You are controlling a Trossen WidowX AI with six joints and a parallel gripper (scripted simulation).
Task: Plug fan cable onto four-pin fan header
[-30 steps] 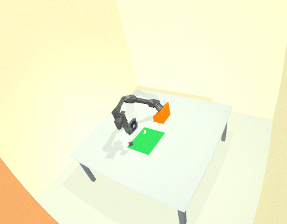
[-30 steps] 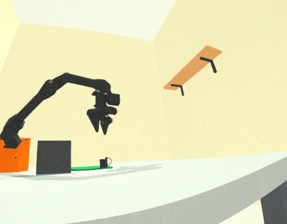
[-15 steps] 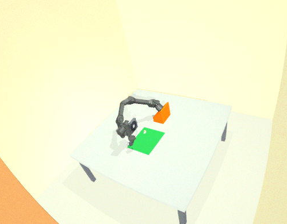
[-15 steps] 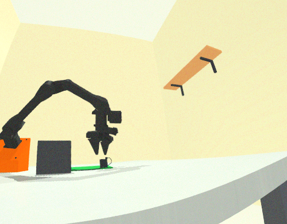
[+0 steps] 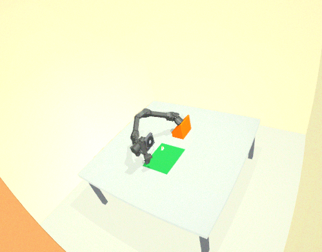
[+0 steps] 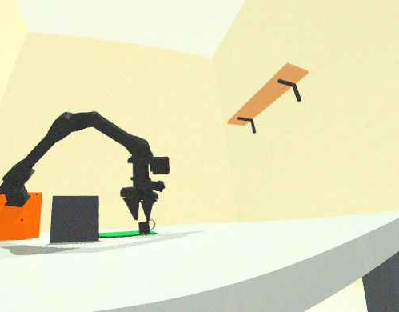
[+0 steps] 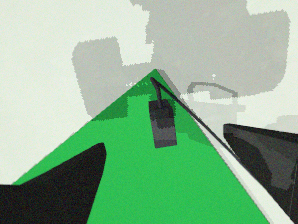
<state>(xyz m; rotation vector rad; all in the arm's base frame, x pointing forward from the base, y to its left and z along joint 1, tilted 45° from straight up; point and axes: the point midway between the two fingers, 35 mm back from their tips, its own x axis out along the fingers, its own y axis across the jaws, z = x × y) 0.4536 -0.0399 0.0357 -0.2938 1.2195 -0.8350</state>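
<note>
The dark fan plug is 30 mm below my gripper tip. From my gripper tip the other things lie so: green board (120 mm behind, 80 mm to the left, 60 mm below); white four-pin header (200 mm behind, 50 mm below); dark square fan (180 mm behind, 120 mm to the right, 10 mm above).
</note>
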